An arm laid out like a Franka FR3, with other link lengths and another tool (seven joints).
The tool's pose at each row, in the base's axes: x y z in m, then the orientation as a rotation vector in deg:
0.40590, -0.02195, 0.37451, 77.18, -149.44, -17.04
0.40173, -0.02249, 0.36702, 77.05, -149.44, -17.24
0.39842, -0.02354, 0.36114, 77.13, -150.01, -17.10
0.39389, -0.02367, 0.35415, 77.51, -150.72, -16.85
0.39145, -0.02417, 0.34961, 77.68, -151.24, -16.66
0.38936, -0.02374, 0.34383, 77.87, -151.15, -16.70
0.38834, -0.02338, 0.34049, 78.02, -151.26, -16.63
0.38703, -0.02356, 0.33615, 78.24, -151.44, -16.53
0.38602, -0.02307, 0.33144, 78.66, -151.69, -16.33
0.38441, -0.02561, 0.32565, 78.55, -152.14, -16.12
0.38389, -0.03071, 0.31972, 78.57, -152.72, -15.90
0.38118, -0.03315, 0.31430, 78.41, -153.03, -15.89
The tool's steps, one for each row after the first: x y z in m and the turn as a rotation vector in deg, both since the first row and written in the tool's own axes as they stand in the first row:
0.00224, 0.00098, 0.00823, -0.14, -0.04, 0.07
0.00453, 0.00142, 0.01465, 0.21, -0.46, 0.15
0.00668, 0.00304, 0.02254, 0.76, -1.05, 0.09
0.00813, 0.00347, 0.02749, 1.14, -1.44, 0.11
0.00852, 0.00382, 0.03363, 1.13, -1.44, -0.03
0.00855, 0.00394, 0.03714, 1.25, -1.55, -0.10
0.00911, 0.00372, 0.04163, 1.44, -1.72, -0.19
0.00892, 0.00355, 0.04647, 1.77, -1.98, -0.39
0.01147, 0.00184, 0.05223, 2.06, -2.22, -0.20
0.01549, -0.00221, 0.05760, 2.44, -2.61, -0.07
0.01862, -0.00290, 0.06330, 2.54, -2.80, 0.09

